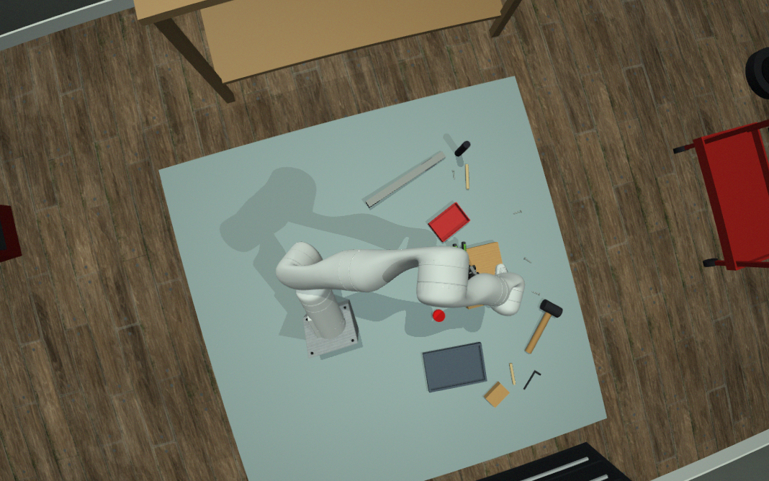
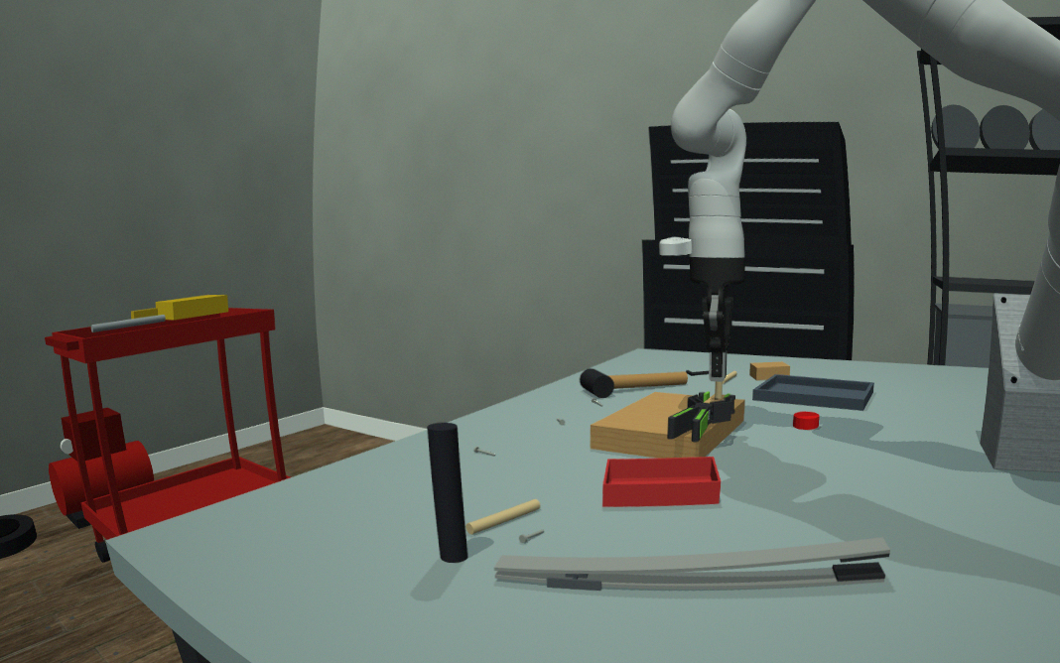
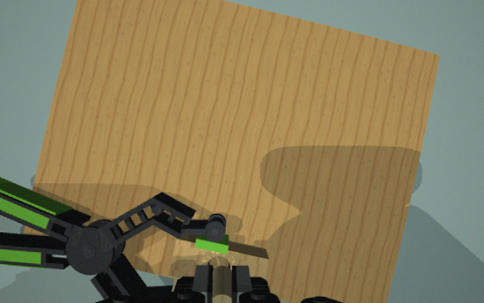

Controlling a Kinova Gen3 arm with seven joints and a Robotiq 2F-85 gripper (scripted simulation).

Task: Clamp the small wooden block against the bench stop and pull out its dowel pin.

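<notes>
Now: hand 2 cm above the dowel pin. Also, from my hand: red puck 12 cm behind, 9 cm to the right, 9 cm below; then small wooden block 6 cm below; then wooden bench board 6 cm ahead, 7 cm below.
</notes>
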